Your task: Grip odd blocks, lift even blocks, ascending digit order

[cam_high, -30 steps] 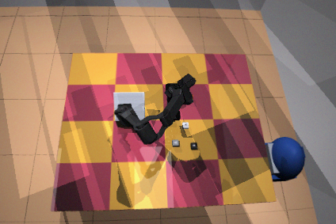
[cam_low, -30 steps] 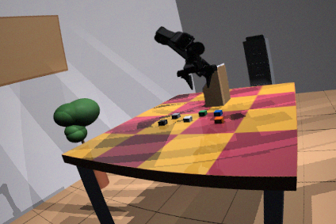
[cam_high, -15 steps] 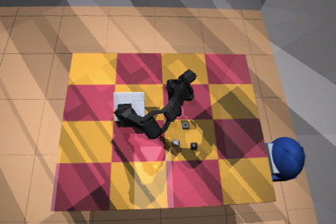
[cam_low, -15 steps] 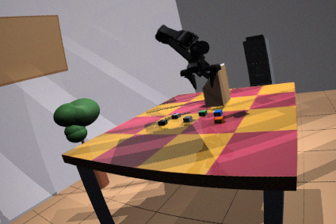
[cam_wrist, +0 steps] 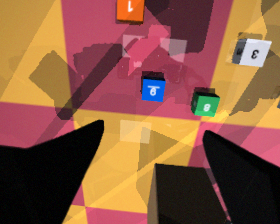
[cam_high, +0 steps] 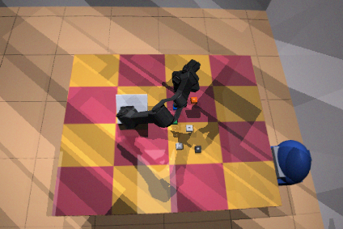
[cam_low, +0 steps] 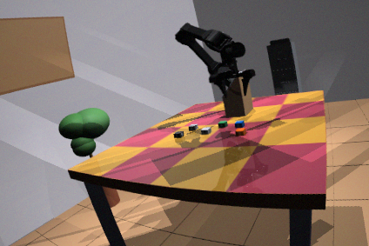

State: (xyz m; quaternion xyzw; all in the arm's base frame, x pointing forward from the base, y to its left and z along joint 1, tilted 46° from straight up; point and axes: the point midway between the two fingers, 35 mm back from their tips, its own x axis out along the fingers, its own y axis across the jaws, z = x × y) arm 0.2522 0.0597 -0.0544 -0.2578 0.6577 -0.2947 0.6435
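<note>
My gripper tip is now 25 cm to the left of the black block, 11 cm above it and 9 cm short of it. The rest, counted from my gripper tip: orange block: 11 cm below, 11 cm ahead, 3 cm to the left; blue block: 11 cm below; green block: 11 cm below, 9 cm to the right, 2 cm behind.
</note>
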